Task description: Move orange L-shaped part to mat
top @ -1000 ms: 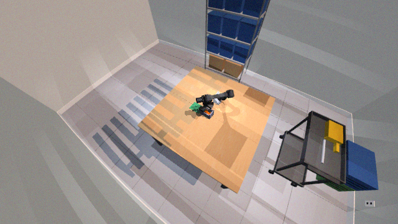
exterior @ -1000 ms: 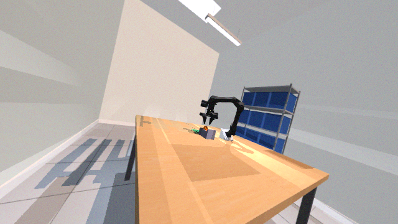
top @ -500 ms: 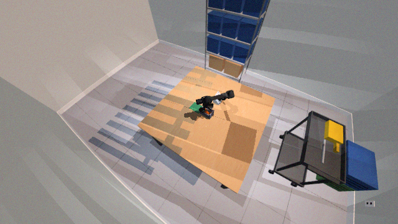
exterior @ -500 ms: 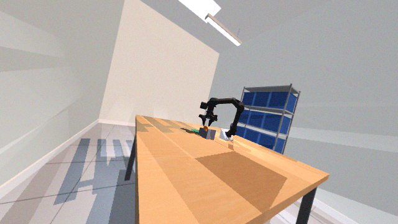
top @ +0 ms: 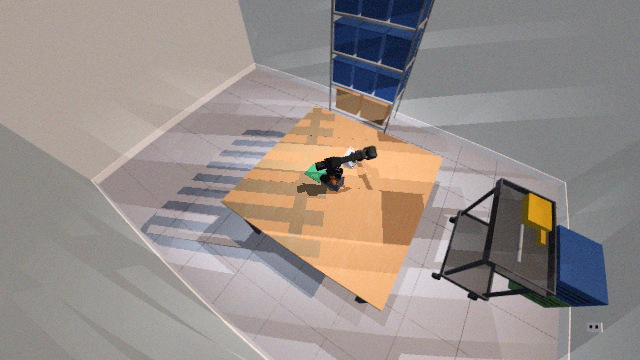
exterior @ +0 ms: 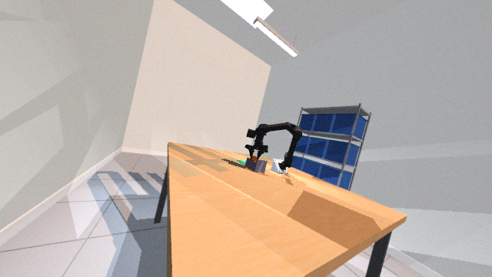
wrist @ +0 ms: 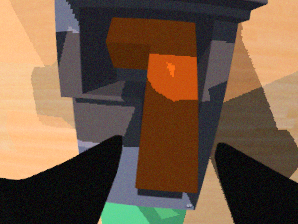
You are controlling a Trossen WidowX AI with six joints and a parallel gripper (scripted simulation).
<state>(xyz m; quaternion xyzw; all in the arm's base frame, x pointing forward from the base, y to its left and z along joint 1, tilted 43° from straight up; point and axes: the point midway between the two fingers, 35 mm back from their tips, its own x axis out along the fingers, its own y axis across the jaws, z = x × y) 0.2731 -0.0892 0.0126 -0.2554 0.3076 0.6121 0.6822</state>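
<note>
The orange L-shaped part is 4 cm to the left of my gripper tip, 3 cm below it and 1 cm behind it. Round my gripper tip: green mat 14 cm to the right, 9 cm below, 3 cm behind.
</note>
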